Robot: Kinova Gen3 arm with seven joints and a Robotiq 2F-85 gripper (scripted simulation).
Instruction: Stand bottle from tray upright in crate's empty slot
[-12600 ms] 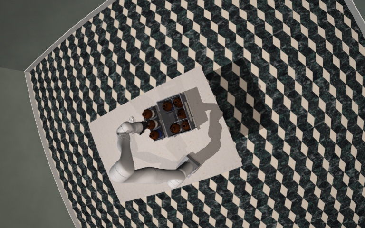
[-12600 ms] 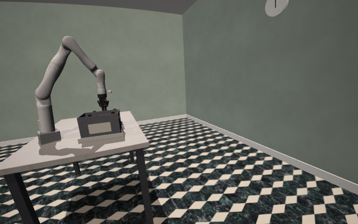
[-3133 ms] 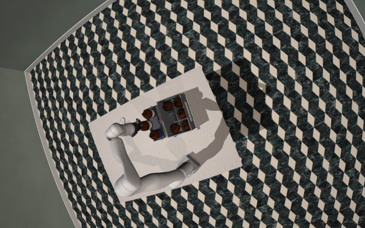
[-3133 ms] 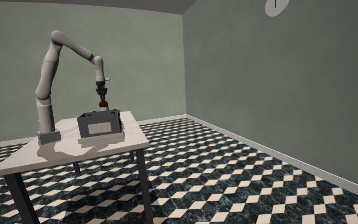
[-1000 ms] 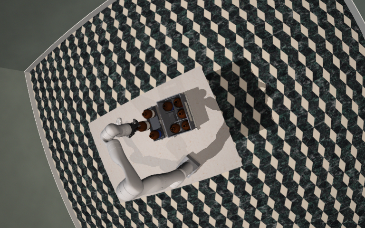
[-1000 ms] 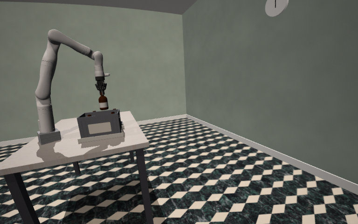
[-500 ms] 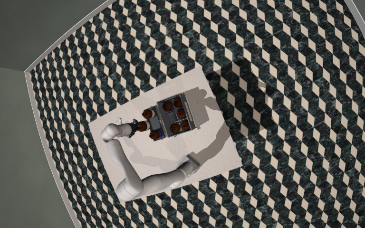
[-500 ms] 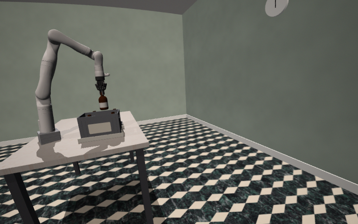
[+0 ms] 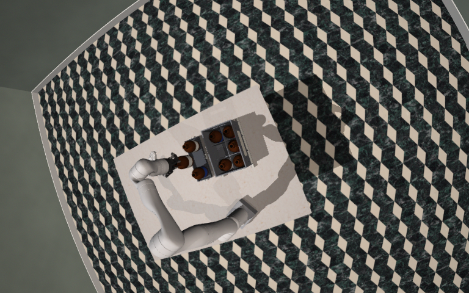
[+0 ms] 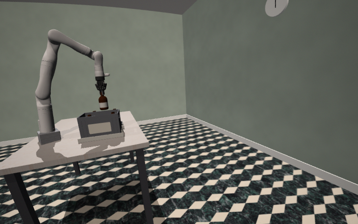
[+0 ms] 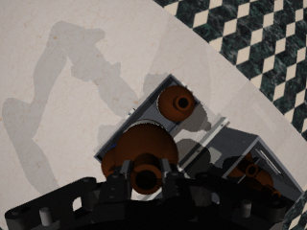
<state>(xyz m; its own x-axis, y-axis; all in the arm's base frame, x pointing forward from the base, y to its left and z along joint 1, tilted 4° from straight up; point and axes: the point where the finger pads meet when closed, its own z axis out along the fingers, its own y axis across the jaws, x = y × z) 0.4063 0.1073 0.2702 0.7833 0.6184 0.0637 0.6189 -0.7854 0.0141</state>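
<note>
The brown bottle lies 70 mm below my hand. Also, from my hand: grey tray: 300 mm below; then grey crate: 30 mm behind, 220 mm to the right, 230 mm below.
</note>
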